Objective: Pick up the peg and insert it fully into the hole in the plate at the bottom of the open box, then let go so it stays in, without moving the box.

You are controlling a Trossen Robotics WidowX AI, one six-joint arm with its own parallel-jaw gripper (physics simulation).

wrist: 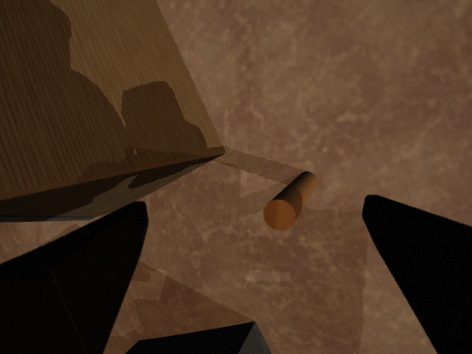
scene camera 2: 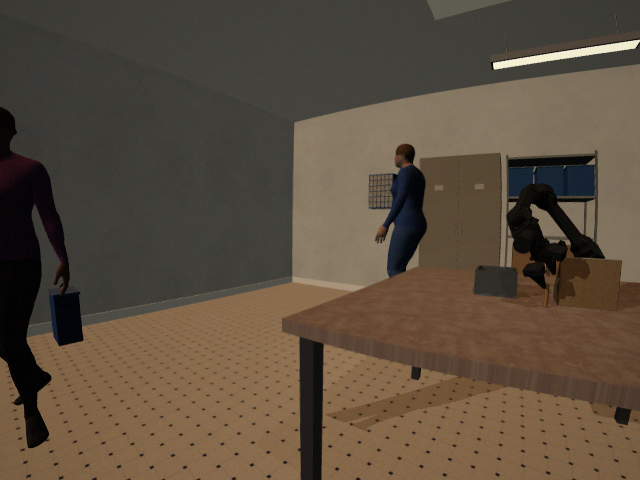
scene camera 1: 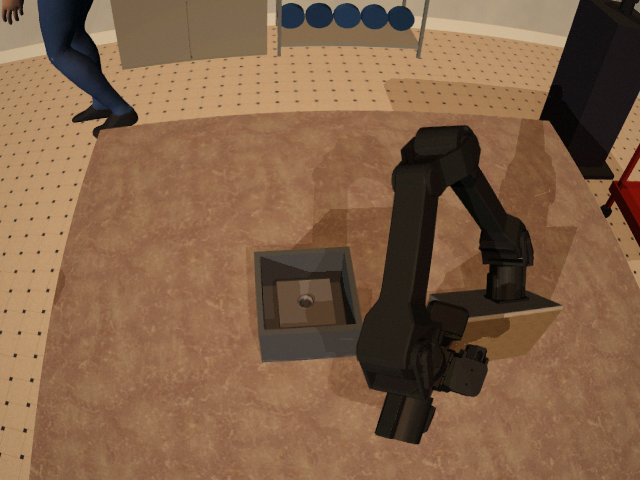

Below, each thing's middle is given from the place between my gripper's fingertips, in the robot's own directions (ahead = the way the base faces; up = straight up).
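Scene:
The light plate (scene camera 1: 301, 303) is 180 mm ahead of my hand, 170 mm to the right of it and 50 mm below it. You'd find the grey box (scene camera 1: 276, 344) 180 mm ahead of my hand and 170 mm to the right of it as well, but that box is 40 mm below it. As for the orange-brown peg (wrist: 280, 214), my hand is 10 mm short of it and 50 mm above it.

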